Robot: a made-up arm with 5 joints. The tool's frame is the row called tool. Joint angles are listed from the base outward.
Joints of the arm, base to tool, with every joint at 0 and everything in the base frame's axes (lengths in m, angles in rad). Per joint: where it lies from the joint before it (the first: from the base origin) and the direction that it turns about. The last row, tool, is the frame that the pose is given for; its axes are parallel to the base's.
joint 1: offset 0 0 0.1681 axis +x
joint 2: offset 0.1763 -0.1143 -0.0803 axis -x
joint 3: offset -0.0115 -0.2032 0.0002 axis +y
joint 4: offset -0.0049 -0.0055 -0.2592 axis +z
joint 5: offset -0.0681 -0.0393 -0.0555 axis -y
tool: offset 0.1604 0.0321 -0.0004
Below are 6 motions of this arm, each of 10 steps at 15 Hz.
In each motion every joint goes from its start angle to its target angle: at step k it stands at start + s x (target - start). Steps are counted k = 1, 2, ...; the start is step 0. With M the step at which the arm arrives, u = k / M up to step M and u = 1 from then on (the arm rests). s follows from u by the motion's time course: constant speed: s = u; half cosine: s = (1 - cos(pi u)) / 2; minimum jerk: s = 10 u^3 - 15 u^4 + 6 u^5.
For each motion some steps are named. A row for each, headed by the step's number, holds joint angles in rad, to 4 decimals.
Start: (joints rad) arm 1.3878 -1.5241 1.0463 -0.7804 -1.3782
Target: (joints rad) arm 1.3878 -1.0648 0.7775 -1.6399 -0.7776
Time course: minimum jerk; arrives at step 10
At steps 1, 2, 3, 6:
1: 1.3878 -1.5202 1.0440 -0.7878 -1.3731
2: 1.3878 -1.4975 1.0307 -0.8302 -1.3434
3: 1.3878 -1.4492 1.0025 -0.9206 -1.2803
6: 1.3878 -1.2106 0.8628 -1.3671 -0.9683

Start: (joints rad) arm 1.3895 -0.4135 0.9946 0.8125 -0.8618
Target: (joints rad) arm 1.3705 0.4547 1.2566 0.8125 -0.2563
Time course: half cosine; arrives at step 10
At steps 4, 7, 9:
4: 1.3829 -0.1135 1.0851 0.8125 -0.6526
7: 1.3744 0.2758 1.2026 0.8125 -0.3811
9: 1.3710 0.4335 1.2502 0.8125 -0.2711

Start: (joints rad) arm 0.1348 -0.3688 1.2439 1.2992 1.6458
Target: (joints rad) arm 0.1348 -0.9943 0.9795 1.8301 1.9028
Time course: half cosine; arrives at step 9
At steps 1, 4, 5, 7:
1: 0.1348 -0.3877 1.2359 1.3152 1.6535
4: 0.1348 -0.6272 1.1347 1.5186 1.7520
5: 0.1348 -0.7359 1.0887 1.6107 1.7966
7: 0.1348 -0.9211 1.0104 1.7680 1.8727

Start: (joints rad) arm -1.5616 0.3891 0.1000 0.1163 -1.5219
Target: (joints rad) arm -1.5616 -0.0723 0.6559 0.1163 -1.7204
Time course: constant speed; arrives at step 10
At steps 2, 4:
2: -1.5616 0.2968 0.2112 0.1163 -1.5616
4: -1.5616 0.2045 0.3224 0.1163 -1.6013

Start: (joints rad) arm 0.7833 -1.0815 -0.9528 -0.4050 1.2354
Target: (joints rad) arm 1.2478 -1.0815 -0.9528 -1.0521 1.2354
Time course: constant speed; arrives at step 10
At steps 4, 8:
4: 0.9691 -1.0815 -0.9528 -0.6638 1.2354
8: 1.1549 -1.0815 -0.9528 -0.9227 1.2354

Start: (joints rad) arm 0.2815 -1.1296 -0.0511 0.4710 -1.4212
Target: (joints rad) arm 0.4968 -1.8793 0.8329 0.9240 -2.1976
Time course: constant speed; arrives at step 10
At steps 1, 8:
1: 0.3030 -1.2046 0.0373 0.5163 -1.4988
8: 0.4537 -1.7294 0.6561 0.8334 -2.0423

